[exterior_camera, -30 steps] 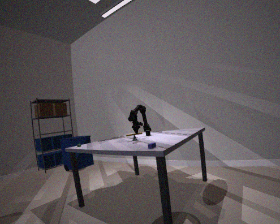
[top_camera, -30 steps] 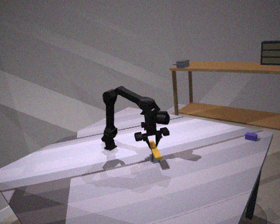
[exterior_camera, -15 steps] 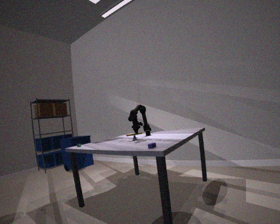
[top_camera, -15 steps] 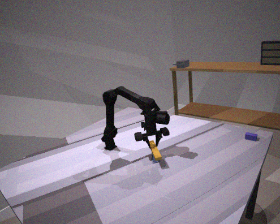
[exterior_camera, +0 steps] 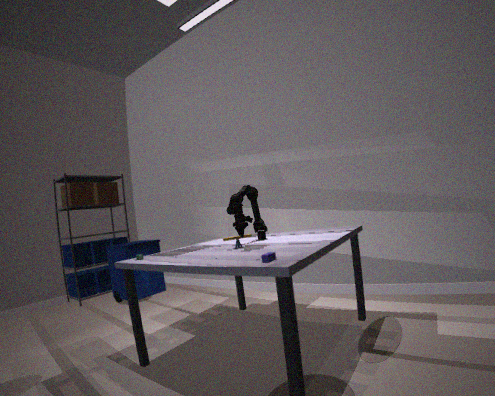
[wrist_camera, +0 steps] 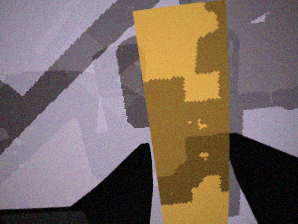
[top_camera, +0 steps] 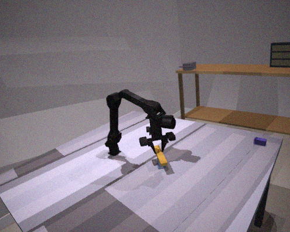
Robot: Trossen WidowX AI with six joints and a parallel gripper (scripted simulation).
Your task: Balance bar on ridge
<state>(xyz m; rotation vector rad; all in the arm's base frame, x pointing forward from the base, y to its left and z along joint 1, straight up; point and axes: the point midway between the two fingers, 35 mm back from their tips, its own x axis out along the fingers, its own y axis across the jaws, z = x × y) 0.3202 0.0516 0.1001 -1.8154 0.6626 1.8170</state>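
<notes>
Right now my gripper tip is 20 mm to the left of the yellow bar and 20 mm short of it. The rest, counted from my gripper tip: purple block: 450 mm to the left, 420 mm ahead, 50 mm below; then green cube: 550 mm to the right, 420 mm ahead, 50 mm below.
</notes>
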